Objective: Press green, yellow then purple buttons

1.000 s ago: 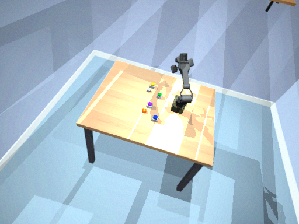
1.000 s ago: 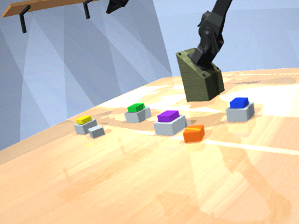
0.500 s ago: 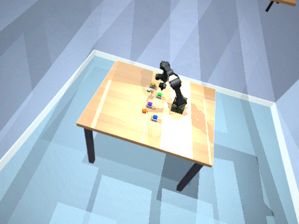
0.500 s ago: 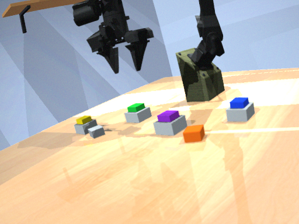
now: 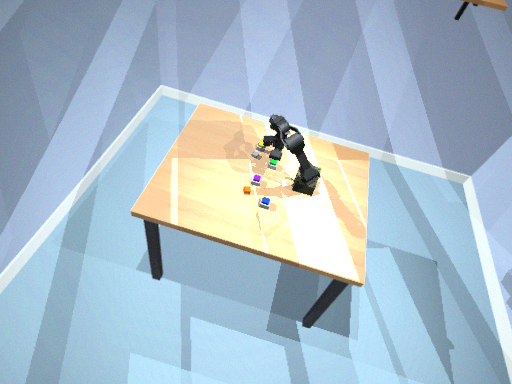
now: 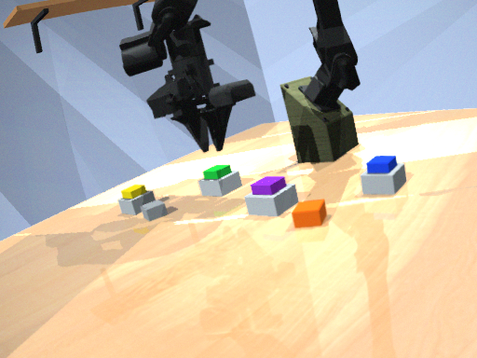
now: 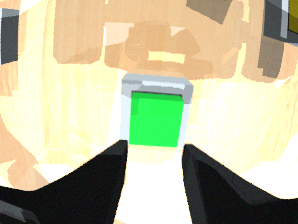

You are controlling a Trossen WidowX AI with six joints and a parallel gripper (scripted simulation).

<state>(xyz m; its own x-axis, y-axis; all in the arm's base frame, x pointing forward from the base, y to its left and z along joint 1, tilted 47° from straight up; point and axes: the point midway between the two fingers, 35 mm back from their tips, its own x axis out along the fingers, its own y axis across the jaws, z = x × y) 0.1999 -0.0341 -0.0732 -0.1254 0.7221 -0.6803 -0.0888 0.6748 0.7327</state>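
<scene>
My gripper tip is 30 mm above the green button. Round my gripper tip: purple button 50 mm ahead, 160 mm to the left, 30 mm below; then yellow button 110 mm ahead, 100 mm to the right, 30 mm below; then small grey block 120 mm ahead, 30 mm to the right, 60 mm below.
</scene>
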